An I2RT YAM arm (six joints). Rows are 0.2 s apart.
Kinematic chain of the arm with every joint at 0, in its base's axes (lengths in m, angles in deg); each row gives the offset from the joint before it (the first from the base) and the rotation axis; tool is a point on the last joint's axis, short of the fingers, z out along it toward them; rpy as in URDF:
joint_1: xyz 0 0 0.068 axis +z
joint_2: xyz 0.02 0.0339 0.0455 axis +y
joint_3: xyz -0.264 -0.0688 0 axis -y
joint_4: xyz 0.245 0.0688 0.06 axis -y
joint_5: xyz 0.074 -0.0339 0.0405 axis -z
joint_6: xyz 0.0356 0 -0.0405 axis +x
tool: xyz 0 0 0 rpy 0 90 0
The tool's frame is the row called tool.
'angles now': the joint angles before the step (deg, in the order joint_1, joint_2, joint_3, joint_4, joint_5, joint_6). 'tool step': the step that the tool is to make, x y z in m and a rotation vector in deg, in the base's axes. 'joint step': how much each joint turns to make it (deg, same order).
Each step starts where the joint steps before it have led.
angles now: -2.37, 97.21, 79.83, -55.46, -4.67, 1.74
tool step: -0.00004, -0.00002, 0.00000, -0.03, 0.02, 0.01
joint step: 0.00, 0.00, 0.00, -0.02, 0.03, -0.02
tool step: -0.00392, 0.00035, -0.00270, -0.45, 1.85, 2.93
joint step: 0.00, 0.00, -0.37, -1.71, -0.31, -2.97
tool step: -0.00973, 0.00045, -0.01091, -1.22, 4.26, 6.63
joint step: 0.00, 0.00, -2.03, -2.77, -0.09, -6.80
